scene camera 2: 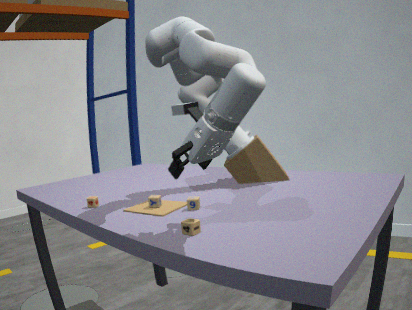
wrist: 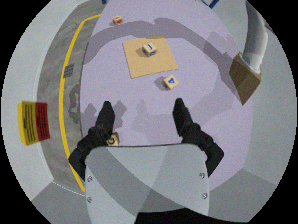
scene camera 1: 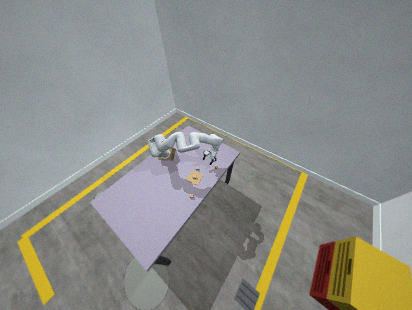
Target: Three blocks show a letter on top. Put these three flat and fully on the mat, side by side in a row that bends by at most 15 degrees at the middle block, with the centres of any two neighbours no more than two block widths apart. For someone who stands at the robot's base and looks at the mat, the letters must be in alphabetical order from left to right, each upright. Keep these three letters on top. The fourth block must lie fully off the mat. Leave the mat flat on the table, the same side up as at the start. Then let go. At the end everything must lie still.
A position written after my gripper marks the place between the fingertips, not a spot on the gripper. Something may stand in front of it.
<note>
In view: my gripper (scene camera 2: 186,169) and a tan mat (wrist: 139,64).
My gripper is seen too in the wrist view (wrist: 143,106).
</note>
